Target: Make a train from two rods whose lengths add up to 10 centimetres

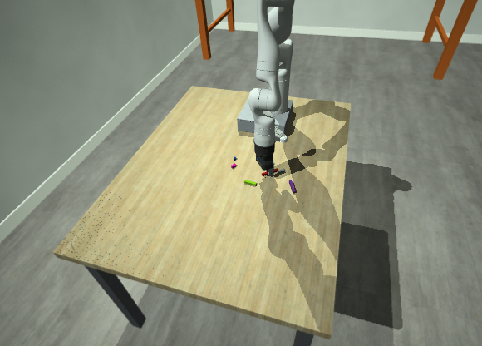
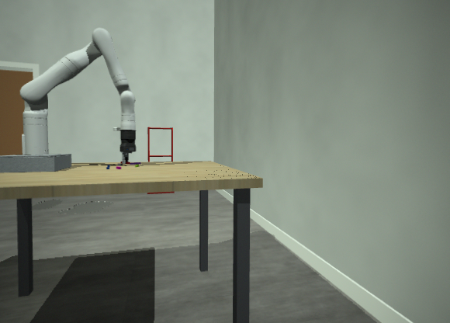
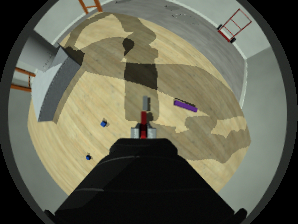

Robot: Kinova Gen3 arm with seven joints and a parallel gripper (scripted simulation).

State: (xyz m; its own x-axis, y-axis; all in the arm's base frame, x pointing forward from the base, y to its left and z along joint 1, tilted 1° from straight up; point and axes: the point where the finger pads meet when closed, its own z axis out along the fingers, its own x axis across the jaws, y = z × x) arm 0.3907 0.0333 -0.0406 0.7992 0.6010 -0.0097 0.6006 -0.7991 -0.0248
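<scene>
My gripper is now 1 cm above the red rod. Round my hand: grey rod (4 cm to the left, 3 cm below, 3 cm behind); purple rod (10 cm to the left, 5 cm ahead, 3 cm below); lime rod (7 cm to the right, 6 cm ahead, 3 cm below).
</scene>
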